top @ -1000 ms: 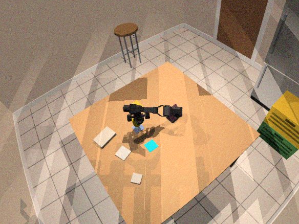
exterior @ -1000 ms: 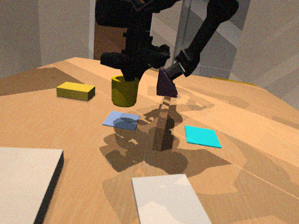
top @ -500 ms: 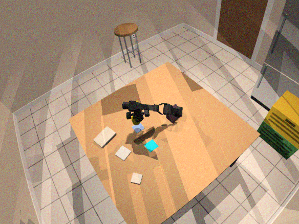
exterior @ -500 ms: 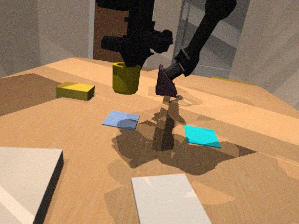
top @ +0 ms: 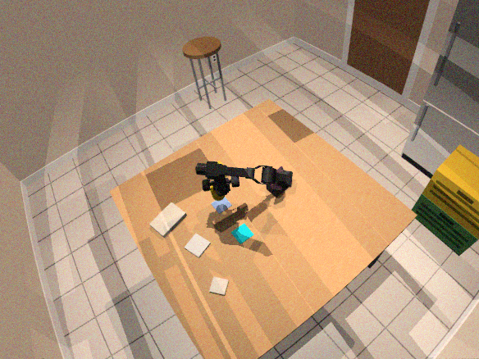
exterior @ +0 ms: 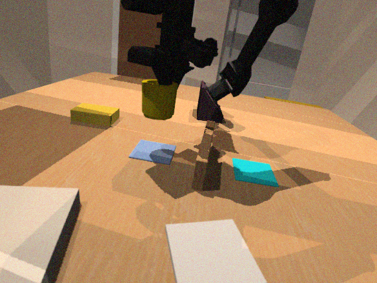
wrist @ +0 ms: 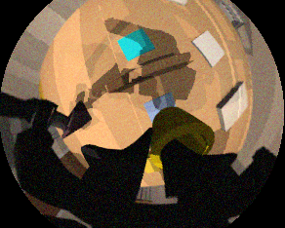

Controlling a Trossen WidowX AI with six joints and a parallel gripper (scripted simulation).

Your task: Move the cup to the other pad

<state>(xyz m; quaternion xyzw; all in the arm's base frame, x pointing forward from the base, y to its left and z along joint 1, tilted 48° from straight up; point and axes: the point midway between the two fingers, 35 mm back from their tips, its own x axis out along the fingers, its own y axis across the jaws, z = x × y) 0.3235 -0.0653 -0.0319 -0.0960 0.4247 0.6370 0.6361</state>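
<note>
The cyan pad lies 210 mm to the left of my gripper tip, 130 mm below it and 20 mm ahead of it. The rest, counted from my gripper tip: cup: 20 mm ahead, 10 mm to the right; pale blue pad: 130 mm below, 30 mm ahead, 10 mm to the right.
</note>
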